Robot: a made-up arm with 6 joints. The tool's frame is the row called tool.
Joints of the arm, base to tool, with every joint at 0 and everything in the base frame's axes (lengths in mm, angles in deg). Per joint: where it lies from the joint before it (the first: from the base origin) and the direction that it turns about. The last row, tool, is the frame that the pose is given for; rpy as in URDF.
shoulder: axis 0 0 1 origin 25.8 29.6 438.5
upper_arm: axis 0 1 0 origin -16.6 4.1 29.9
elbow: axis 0 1 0 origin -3.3 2.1 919.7
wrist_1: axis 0 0 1 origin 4.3 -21 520
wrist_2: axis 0 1 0 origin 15.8 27.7 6.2
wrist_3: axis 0 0 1 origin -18.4 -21.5 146.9
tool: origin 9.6 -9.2 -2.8 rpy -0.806 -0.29 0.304
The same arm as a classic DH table. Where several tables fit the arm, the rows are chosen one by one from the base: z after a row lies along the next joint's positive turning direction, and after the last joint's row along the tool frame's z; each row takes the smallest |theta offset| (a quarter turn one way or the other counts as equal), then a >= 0, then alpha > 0; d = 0 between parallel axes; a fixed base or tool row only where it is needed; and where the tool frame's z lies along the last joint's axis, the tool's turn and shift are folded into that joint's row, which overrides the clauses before.
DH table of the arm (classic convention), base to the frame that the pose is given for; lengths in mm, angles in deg. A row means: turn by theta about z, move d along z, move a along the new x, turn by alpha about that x. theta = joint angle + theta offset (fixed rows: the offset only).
base (fixed): theta_offset 48.92, d 0, a 39.3, alpha 0
shoulder: theta_offset -48.92, d 468.4, a -16.6, alpha -90
upper_arm: theta_offset 89.79, d 0, a -919.7, alpha 0
elbow: theta_offset -89.79, d -14.8, a 4.3, alpha 90
wrist_1: theta_offset 0, d 526.2, a 15.8, alpha -90
wrist_2: theta_offset 0, d 6.2, a -18.4, alpha 90
wrist_3: theta_offset 20.09, d 942.6, a 5.9, alpha -0.86
tool (fixed): theta_offset -19.79, d -798.5, a 0, alpha 0

